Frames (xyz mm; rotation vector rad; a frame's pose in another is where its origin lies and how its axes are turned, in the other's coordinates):
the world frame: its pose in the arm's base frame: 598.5 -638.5 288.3 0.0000 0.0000 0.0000
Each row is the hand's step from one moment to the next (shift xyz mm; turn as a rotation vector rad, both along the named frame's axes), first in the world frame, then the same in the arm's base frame.
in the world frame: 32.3 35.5 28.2 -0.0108 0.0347 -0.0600
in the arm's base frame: 32.3 35.5 28.2 -0.0108 0.0347 -0.0600
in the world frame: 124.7 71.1 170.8 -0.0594 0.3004 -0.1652
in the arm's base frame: 124.7 71.1 170.8 -0.0594 0.3004 -0.1652
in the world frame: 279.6 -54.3 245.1 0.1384 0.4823 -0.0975
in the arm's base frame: 279.6 -54.3 245.1 0.1384 0.4823 -0.0975
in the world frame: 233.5 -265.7 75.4 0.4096 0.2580 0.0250
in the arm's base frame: 233.5 -265.7 75.4 0.4096 0.2580 0.0250
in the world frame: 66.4 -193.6 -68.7 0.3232 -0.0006 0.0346
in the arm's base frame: 66.4 -193.6 -68.7 0.3232 -0.0006 0.0346
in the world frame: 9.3 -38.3 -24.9 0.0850 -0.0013 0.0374
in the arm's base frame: 9.3 -38.3 -24.9 0.0850 -0.0013 0.0374
